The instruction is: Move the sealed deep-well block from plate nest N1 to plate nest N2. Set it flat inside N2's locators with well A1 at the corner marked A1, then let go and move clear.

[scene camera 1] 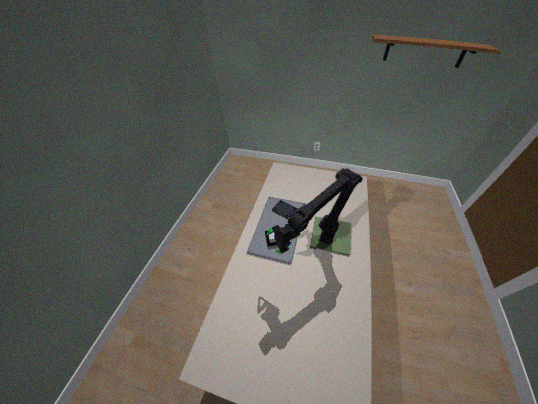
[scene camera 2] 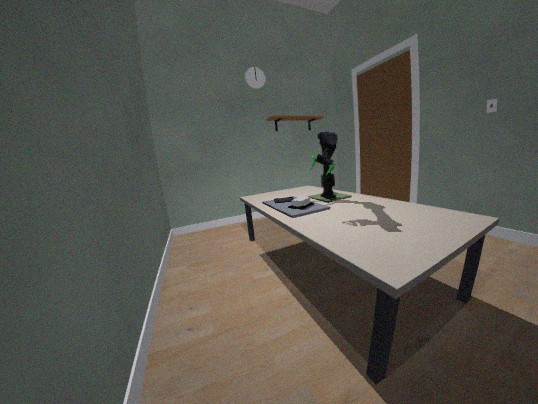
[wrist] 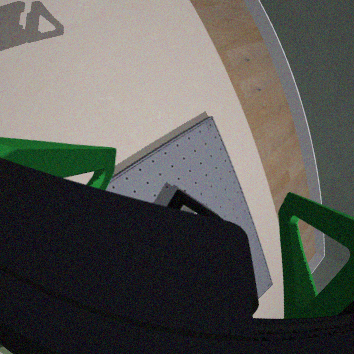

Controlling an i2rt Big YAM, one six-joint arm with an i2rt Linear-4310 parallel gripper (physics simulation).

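Where they show: gripper, fingertip midpoint: (scene camera 1: 271, 243) (scene camera 2: 318, 172) (wrist: 202, 181); arm's base at its link origin: (scene camera 1: 327, 235) (scene camera 2: 328, 196).
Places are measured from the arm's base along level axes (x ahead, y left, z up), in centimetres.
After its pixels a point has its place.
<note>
The white-topped deep-well block (scene camera 1: 272, 238) @(x 32.3, y 20.4, z 5.2 cm) (scene camera 2: 301, 201) @(x 33.2, y 21.6, z 5.0 cm) sits in a black nest (scene camera 2: 292, 206) (wrist: 177, 197) on the grey perforated board (scene camera 1: 258, 248) @(x 39.0, y 28.5, z 0.1 cm) (scene camera 2: 295, 213) @(x 41.4, y 30.5, z 0.1 cm) (wrist: 145, 175) @(x 29.7, y 28.9, z 0.1 cm). In scene camera 1 the arm hides part of the block; in the wrist view the black gripper body hides most of that nest. A second black nest (scene camera 1: 284, 209) @(x 36.0, y -9.1, z 1.3 cm) (scene camera 2: 284, 199) @(x 36.1, y -8.8, z 1.3 cm) lies flat at the board's far end and shows no block in it. The nest labels and the A1 mark are too small to read. My gripper (scene camera 1: 275, 242) @(x 26.0, y 34.2, z 24.5 cm) (scene camera 2: 320, 170) @(x 26.0, y 34.2, z 24.5 cm) (wrist: 202, 181) @(x 26.0, y 34.2, z 24.5 cm) is open and empty, its green fingers raised above the board.
The arm's base stands on a green mat (scene camera 1: 341, 245) @(x -10.8, y 3.8, z 0.1 cm) (scene camera 2: 341, 196) @(x -8.9, y 6.3, z 0.0 cm) beside the board. The table (scene camera 1: 225, 345) @(x 28.8, y 85.4, z -1.2 cm) (scene camera 2: 400, 260) @(x 28.9, y 97.6, z -1.2 cm) carries the arm's long shadow. The table's edge runs close past the board's outer side. A wooden shelf (scene camera 1: 435, 44) (scene camera 2: 295, 118) hangs on the wall.
</note>
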